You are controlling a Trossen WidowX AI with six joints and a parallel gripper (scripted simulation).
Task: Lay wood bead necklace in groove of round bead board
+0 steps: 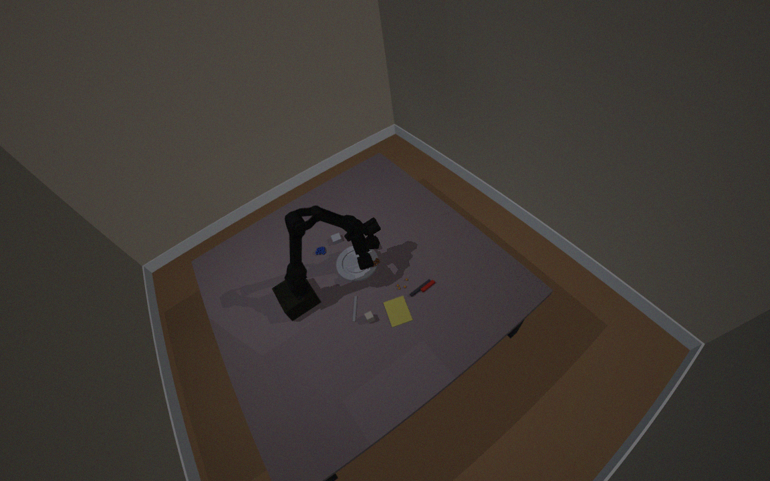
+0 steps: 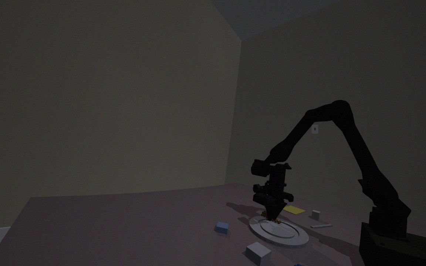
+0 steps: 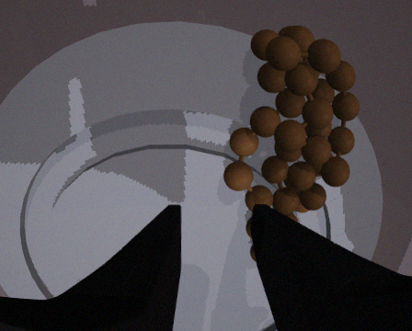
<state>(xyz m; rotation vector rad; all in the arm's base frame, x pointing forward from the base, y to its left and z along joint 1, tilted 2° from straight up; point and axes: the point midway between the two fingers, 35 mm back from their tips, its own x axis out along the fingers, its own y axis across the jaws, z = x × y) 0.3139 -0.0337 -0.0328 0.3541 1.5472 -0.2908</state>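
My gripper tip is now 30 mm to the right of the round bead board, 30 mm past it and 10 mm above it. The rest, counted from my gripper tip: grey block 220 mm to the left, 20 mm behind, 10 mm below; then blue block 170 mm to the left, 120 mm ahead, 10 mm below; then thin stick 180 mm behind, 150 mm to the right, 20 mm below.
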